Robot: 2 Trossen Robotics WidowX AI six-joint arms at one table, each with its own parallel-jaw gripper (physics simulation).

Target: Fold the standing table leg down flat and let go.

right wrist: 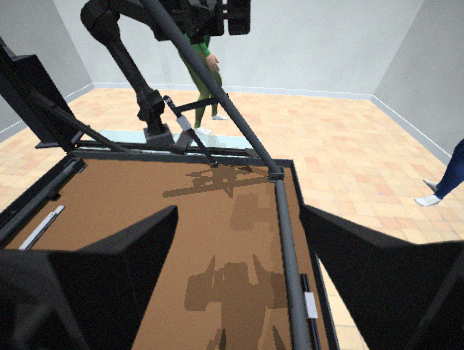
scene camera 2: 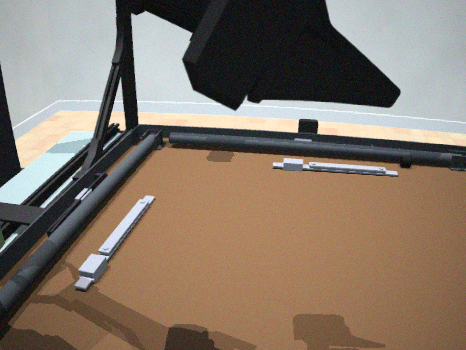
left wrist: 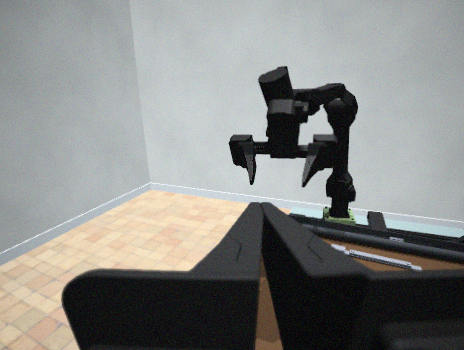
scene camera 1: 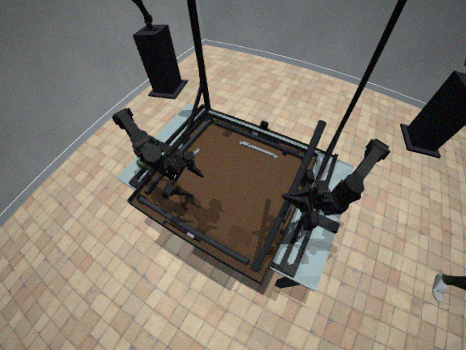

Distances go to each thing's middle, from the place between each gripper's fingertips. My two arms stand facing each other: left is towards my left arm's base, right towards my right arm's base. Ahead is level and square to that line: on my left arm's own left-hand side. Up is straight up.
Scene:
I see my left gripper 10 cm above the table leg (scene camera 1: pixel 320 127), 3 cm to the right of it and 1 cm past it.
Now: right hand 320 mm to the right of the table leg and 10 mm above it.

